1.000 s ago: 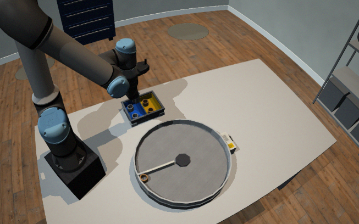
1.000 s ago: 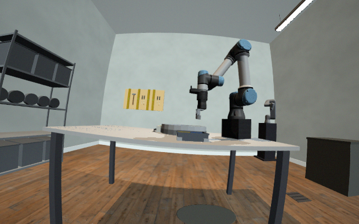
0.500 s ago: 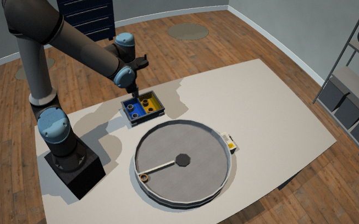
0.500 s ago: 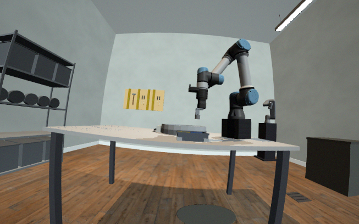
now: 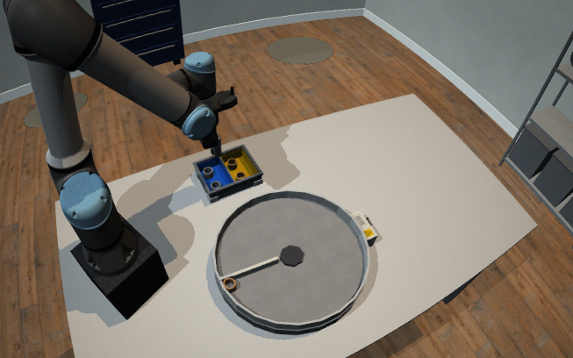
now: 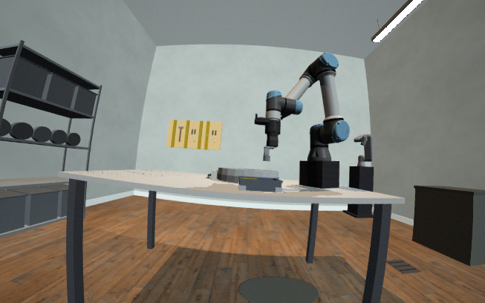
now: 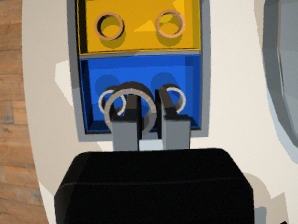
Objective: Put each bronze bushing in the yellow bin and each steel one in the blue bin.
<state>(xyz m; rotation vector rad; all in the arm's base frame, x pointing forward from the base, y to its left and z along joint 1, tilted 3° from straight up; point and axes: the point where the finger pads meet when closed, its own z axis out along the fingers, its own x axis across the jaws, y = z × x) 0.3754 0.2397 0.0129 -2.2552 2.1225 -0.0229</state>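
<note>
Right now the bin is 13 cm below my hand, 3 cm ahead of it and 1 cm to the left of it. Round my hand: round grey turntable (37 cm to the right, 10 cm below, 8 cm ahead).
</note>
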